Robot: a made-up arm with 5 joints.
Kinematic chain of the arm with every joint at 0, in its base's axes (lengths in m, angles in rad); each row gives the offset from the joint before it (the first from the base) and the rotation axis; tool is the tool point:
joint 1: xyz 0 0 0.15 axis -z
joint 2: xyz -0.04 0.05 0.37 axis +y
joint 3: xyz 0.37 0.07 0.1 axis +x
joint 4: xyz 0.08 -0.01 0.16 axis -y
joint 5: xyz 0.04 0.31 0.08 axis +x
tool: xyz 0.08 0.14 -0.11
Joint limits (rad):
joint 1: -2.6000..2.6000
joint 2: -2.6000..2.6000
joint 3: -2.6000..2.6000
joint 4: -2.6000..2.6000
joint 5: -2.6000..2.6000
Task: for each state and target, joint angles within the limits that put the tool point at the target. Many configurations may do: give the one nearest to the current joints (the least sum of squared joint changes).
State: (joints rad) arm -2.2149 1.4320 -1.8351 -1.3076 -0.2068
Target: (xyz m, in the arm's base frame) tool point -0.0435 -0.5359 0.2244
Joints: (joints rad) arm -1.8666 1.9311 -1.4690 -1.3412 -0.0705
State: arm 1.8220 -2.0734 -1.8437 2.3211 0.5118
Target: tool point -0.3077 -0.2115 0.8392
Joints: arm 2.3804 -1.5253 -2.3588 2.2446 0.4863
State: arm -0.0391 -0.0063 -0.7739 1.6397 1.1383
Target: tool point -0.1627 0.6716 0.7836
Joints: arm -0.5334 -0.2899 -0.4177 1.4651 1.1123
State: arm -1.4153 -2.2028 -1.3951 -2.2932 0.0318
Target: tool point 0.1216 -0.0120 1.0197
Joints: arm -1.4260 -2.1297 -2.2154 -2.1757 0.3311
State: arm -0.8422 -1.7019 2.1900 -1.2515 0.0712
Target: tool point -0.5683 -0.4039 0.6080
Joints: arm -0.5103 -2.1699 1.9544 -1.3448 -0.0496
